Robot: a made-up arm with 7 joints. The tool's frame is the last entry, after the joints.
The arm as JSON. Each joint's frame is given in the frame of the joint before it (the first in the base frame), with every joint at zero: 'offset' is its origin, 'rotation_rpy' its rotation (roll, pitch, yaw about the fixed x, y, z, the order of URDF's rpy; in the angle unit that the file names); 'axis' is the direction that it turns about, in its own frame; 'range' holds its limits. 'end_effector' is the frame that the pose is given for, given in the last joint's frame.
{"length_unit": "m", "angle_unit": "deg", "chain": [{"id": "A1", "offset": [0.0, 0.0, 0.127], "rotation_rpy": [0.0, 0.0, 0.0], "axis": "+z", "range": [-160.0, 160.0]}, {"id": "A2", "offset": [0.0, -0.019, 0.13], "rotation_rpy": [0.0, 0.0, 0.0], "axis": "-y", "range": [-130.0, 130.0]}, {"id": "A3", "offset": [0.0, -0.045, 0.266], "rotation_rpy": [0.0, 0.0, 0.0], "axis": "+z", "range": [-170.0, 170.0]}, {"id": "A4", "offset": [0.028, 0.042, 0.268], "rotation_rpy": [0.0, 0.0, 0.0], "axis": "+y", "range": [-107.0, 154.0]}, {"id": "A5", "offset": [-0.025, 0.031, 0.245], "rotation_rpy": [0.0, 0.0, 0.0], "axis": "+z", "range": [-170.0, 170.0]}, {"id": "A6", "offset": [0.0, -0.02, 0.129], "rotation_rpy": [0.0, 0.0, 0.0], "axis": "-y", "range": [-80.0, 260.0]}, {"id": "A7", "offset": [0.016, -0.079, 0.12], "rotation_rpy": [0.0, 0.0, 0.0], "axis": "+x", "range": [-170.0, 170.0]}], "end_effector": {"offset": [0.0, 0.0, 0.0], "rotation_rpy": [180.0, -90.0, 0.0]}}
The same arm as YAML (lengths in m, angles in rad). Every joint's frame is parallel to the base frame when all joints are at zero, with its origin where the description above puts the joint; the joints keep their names.
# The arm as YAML. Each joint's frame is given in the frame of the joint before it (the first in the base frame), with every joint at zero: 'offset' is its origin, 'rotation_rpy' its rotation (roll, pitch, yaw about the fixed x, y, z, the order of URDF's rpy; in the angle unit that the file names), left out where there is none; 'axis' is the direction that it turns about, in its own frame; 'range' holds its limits. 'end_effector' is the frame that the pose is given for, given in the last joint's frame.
length_unit: m
angle_unit: rad
chain:
  - id: A1
    offset: [0.0, 0.0, 0.127]
    axis: "+z"
    range: [-2.7925, 2.7925]
  - id: A2
    offset: [0.0, -0.019, 0.13]
    axis: "-y"
    range: [-2.2689, 2.2689]
  - id: A3
    offset: [0.0, -0.045, 0.266]
    axis: "+z"
    range: [-2.9671, 2.9671]
  - id: A4
    offset: [0.028, 0.042, 0.268]
    axis: "+y"
    range: [-1.8675, 2.6878]
  - id: A5
    offset: [-0.025, 0.031, 0.245]
    axis: "+z"
    range: [-2.9671, 2.9671]
  - id: A6
    offset: [0.0, -0.02, 0.129]
    axis: "-y"
    range: [-1.3963, 4.5379]
  - id: A7
    offset: [0.016, -0.079, 0.12]
    axis: "+x"
    range: [-2.9671, 2.9671]
end_effector:
  offset: [0.0, 0.0, 0.0]
  rotation_rpy: [3.1416, -1.5708, 0.0]

